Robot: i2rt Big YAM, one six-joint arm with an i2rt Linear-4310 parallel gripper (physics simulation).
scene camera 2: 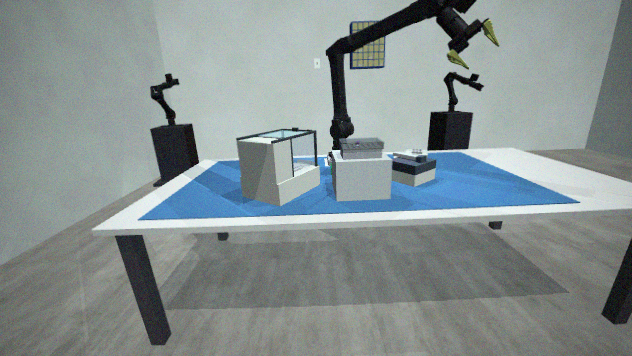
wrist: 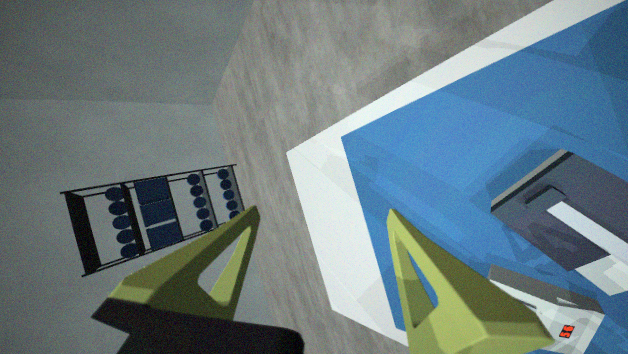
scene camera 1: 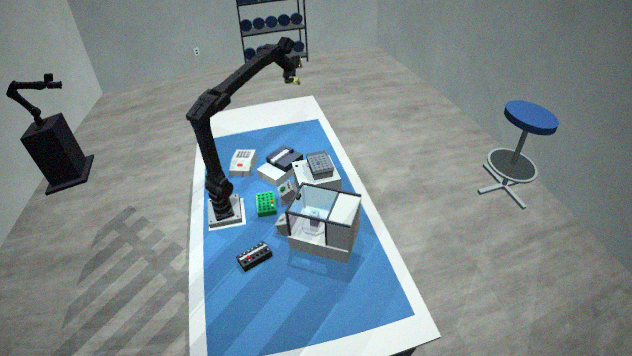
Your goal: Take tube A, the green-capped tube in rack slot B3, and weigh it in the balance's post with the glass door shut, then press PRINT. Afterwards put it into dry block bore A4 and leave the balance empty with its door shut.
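Places are measured from the arm's base along level axes (x ahead, y left, z up), in metres.
Where they show: gripper, fingertip midpoint: (scene camera 2: 483,57) (wrist: 320,213) (scene camera 1: 300,75); arm's base, link origin: (scene camera 1: 223,209).
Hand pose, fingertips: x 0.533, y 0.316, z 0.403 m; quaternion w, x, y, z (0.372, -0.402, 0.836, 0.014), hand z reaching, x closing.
Each offset is from my fingertips to the top centre of the thing. "*": to the spot under its first point.
My gripper (scene camera 1: 299,72) (scene camera 2: 483,57) (wrist: 320,213) is open and empty, high beyond the far end of the table. The green rack @[dx -0.336, dy -0.351, dz -0.405 m] (scene camera 1: 266,203) stands beside the arm's base. Its slots are too small to read, and I cannot make out tube A. The balance @[dx -0.204, dy -0.609, dz -0.212 m] (scene camera 1: 342,229) (scene camera 2: 259,167) is a pale box with a glass chamber; its post shows faintly inside. I cannot tell whether its door is shut. The PRINT key cannot be read. A white unit @[dx -0.365, dy -0.017, dz -0.365 m] (scene camera 1: 243,169) (wrist: 586,320) with a dark grid and red display looks like the dry block.
A black strip rack @[dx -0.468, dy -0.617, dz -0.387 m] (scene camera 1: 254,256) lies nearer the camera. A small box with a green button @[* dx -0.237, dy -0.370, dz -0.366 m] (scene camera 1: 286,191) is by the green rack. A dark-topped device @[dx -0.193, dy -0.141, dz -0.333 m] (scene camera 1: 285,157) (scene camera 2: 414,166) and a white box @[dx -0.135, dy -0.361, dz -0.245 m] (scene camera 2: 362,179) bearing a grey block @[dx -0.078, dy -0.369, dz -0.245 m] (scene camera 1: 320,165) (scene camera 2: 361,148) stand behind the balance.
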